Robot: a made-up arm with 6 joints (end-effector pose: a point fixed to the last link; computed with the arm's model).
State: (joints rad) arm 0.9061 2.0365 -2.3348 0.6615 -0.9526 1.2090
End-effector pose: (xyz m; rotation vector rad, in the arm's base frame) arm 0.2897 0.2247 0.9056 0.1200 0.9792 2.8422
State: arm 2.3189 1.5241 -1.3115 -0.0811 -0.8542 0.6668
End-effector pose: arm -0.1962 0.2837 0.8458 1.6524 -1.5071 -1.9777
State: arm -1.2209 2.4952 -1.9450 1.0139 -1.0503 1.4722
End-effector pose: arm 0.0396 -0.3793 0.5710 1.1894 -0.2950 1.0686
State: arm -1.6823 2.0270 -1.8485 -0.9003 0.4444 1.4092
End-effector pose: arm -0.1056 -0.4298 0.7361 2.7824 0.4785 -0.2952
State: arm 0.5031 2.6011 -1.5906 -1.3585 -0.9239 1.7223
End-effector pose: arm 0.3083 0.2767 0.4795 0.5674 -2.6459 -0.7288
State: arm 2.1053 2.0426 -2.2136 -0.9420 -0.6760 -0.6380
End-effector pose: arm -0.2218 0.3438 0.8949 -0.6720 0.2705 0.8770
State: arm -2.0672 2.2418 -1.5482 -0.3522 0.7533 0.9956
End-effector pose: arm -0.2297 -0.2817 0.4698 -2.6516 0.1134 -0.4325
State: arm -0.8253 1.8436 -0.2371 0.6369 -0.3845 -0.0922
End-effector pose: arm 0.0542 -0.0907 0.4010 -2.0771 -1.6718 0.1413
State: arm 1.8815 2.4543 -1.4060 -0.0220 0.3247 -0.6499
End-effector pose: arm -0.0590 0.3170 0.3596 -2.2510 1.2877 -0.8471
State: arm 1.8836 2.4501 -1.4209 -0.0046 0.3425 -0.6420
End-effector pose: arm -0.0617 0.3200 0.3627 -2.2520 1.3170 -0.8439
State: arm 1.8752 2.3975 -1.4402 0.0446 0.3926 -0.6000
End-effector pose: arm -0.0663 0.3326 0.3816 -2.2365 1.4462 -0.8178
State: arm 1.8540 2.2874 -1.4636 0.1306 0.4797 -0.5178
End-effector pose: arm -0.0723 0.3538 0.4211 -2.2041 1.6845 -0.7477
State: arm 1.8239 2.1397 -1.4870 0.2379 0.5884 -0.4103
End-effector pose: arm -0.0777 0.3749 0.4768 -2.1671 1.9716 -0.6239
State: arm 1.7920 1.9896 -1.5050 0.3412 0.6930 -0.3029
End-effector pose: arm -0.0804 0.3881 0.5359 -2.1401 2.2264 -0.4697
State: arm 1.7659 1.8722 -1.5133 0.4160 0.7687 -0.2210
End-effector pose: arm -0.0805 0.3922 0.5823 2.0215 -2.2785 0.3192
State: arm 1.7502 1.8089 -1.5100 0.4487 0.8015 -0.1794
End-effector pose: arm -0.0786 0.3921 0.6056 1.9545 -2.2872 0.2450
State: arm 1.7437 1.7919 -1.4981 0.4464 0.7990 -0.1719
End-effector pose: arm -0.0755 0.3915 0.6088 1.9405 -2.3001 0.2360
